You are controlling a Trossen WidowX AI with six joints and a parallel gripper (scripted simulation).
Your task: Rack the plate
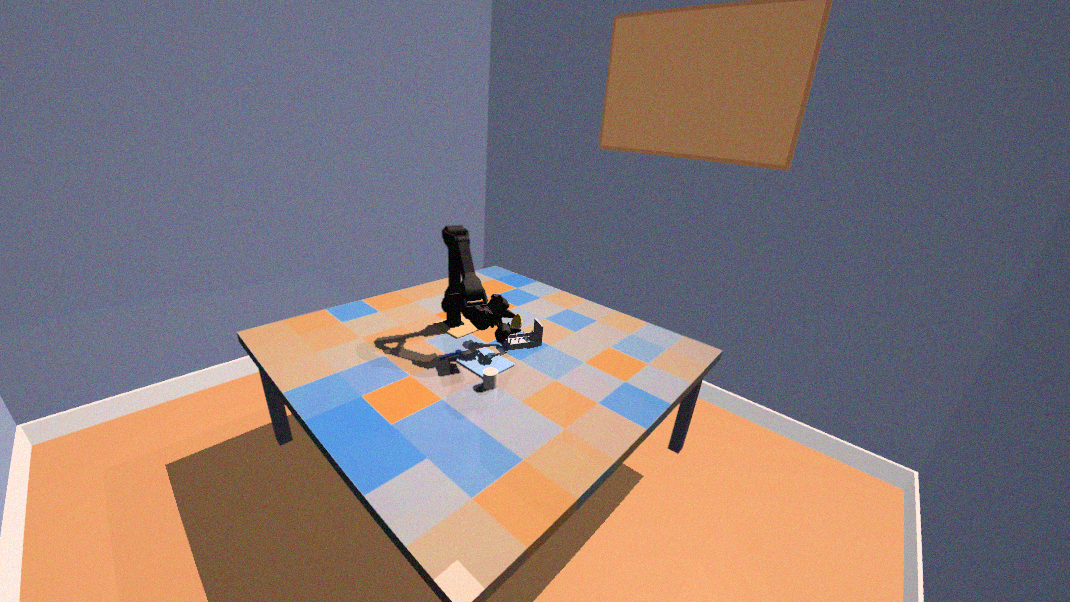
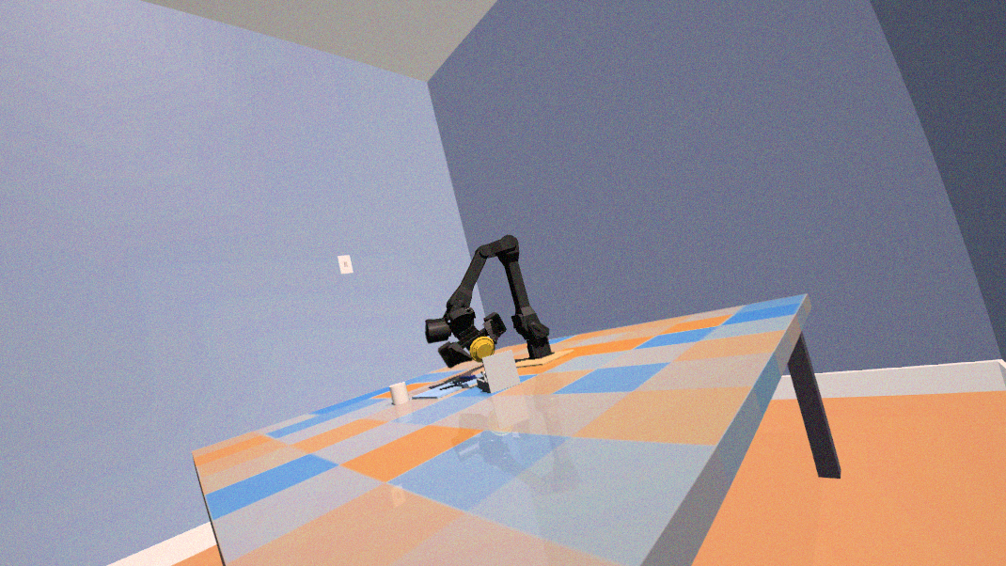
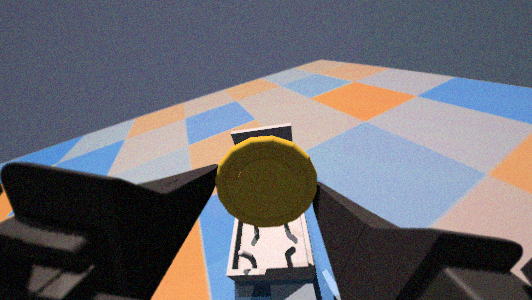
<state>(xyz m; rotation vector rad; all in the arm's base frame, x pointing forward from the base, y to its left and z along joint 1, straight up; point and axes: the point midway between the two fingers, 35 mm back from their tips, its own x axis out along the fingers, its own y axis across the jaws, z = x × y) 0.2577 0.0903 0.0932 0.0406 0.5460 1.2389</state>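
Now: gripper tip 60 mm above the grey dish rack and 20 mm to the right of it. The rest, counted from my gripper tip: light blue mat (170 mm to the right, 80 mm below, 50 mm ahead); then blue spoon (230 mm to the right, 80 mm below, 60 mm behind); then yellow plate (10 mm to the right).
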